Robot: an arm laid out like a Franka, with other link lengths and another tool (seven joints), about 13 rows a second.
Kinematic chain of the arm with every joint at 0, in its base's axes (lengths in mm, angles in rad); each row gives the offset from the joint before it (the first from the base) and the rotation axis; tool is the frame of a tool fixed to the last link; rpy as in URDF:
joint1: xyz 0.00 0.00 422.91 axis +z
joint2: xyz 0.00 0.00 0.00 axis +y
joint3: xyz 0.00 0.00 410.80 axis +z
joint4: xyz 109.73 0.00 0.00 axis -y
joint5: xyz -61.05 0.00 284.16 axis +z
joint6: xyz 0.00 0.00 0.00 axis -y
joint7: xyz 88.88 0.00 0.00 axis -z
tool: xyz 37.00 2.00 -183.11 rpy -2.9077 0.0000 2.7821
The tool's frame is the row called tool.
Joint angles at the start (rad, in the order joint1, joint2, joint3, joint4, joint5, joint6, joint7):
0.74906, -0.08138, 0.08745, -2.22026, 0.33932, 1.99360, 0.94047
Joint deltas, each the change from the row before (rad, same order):
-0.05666, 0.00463, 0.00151, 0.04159, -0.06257, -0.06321, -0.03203
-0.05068, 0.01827, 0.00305, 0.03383, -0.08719, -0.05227, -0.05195
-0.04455, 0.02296, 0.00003, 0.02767, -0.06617, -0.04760, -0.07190
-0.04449, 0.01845, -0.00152, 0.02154, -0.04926, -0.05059, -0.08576
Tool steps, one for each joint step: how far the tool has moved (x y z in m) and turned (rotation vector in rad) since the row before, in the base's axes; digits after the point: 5 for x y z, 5 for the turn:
0.02153, -0.01787, 0.00748, -0.03745, -0.01771, 0.02425
0.02284, -0.01928, -0.00013, -0.05960, -0.02256, 0.05626
0.01957, -0.01790, -0.00365, -0.04800, 0.00075, 0.06369
0.01521, -0.01951, -0.00388, -0.03657, 0.02109, 0.06451

